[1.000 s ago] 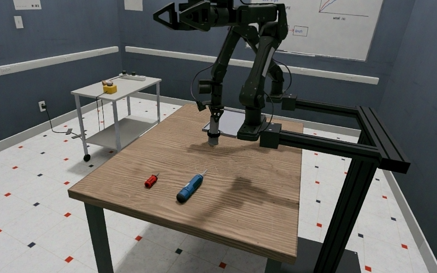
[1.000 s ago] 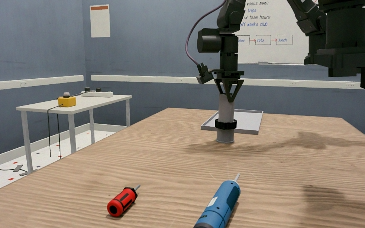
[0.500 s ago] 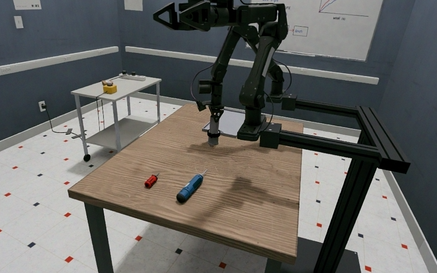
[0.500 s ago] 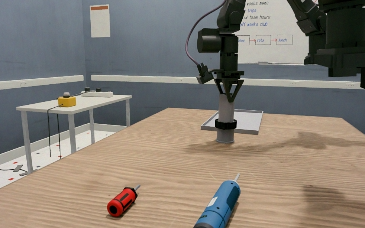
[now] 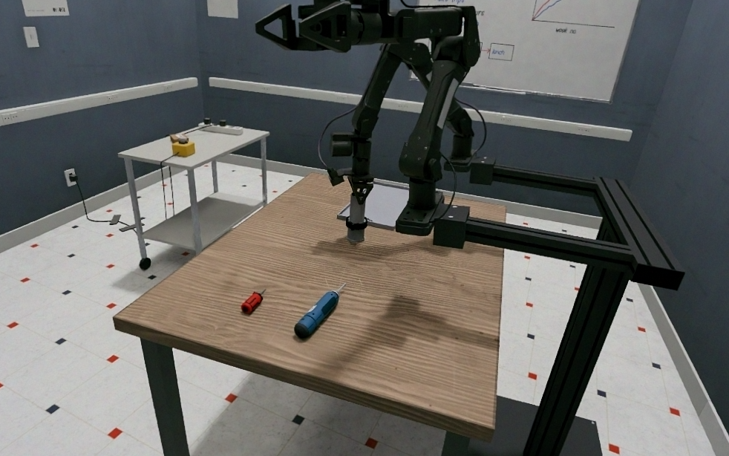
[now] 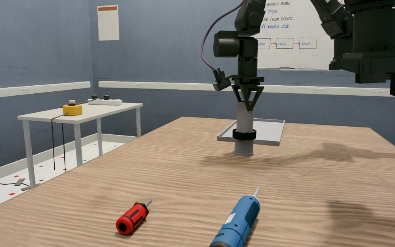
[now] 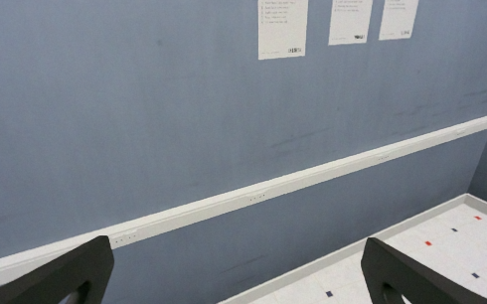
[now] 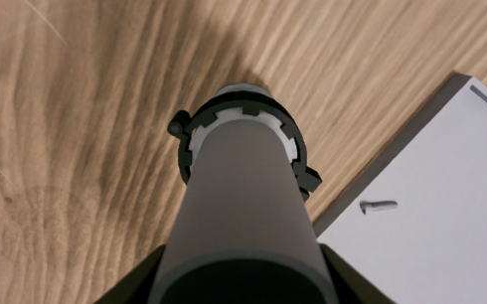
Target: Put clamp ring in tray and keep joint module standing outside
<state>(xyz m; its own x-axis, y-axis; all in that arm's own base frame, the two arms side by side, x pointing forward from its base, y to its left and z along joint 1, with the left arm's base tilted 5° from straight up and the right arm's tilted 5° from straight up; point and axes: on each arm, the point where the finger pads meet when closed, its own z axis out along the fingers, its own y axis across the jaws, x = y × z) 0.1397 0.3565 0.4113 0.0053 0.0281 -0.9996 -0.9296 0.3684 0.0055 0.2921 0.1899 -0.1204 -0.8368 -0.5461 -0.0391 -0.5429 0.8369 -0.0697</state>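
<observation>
Right now my right hand is 30 mm above the grey link tube and 10 mm short of it. Round my right hand: small screw: 140 mm to the right, 140 mm below, 10 mm ahead; dark clamp ring: 80 mm below; grey joint module: 110 mm below, 10 mm ahead.
</observation>
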